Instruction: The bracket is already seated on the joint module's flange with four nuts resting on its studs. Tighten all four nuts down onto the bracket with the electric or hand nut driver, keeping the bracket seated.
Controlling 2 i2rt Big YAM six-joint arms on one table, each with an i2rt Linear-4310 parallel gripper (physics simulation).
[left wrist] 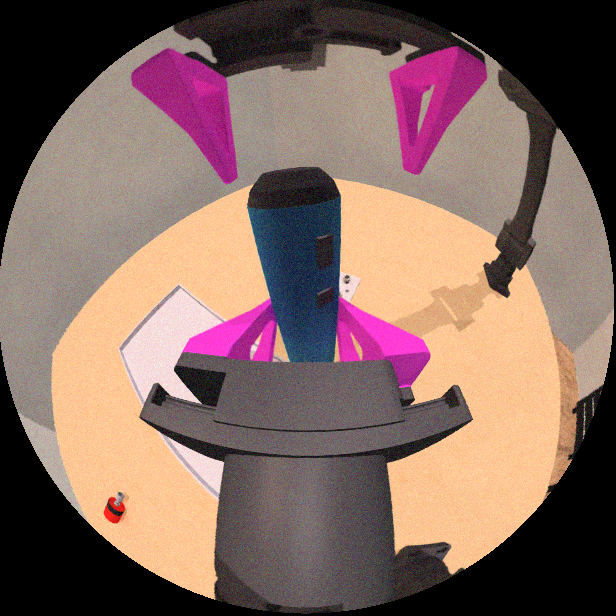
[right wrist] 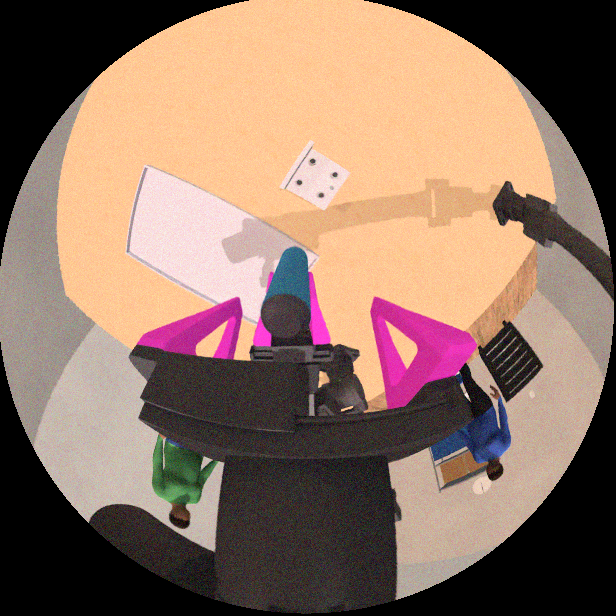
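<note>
My left gripper is shut on the blue electric nut driver and holds it upright, dark cap on top. My right gripper is open. Its magenta fingers stand on either side of the cap, apart from it. In the right wrist view the driver rises between my open right fingers, nearer the left one. The pale bracket with its nuts lies flat on the table beyond the driver. In the left wrist view only a corner of the bracket shows behind the driver.
A white mat lies left of the bracket. A red hand nut driver lies near the table's edge. An arm base stands at the table's right edge. A dark grille lies on the floor.
</note>
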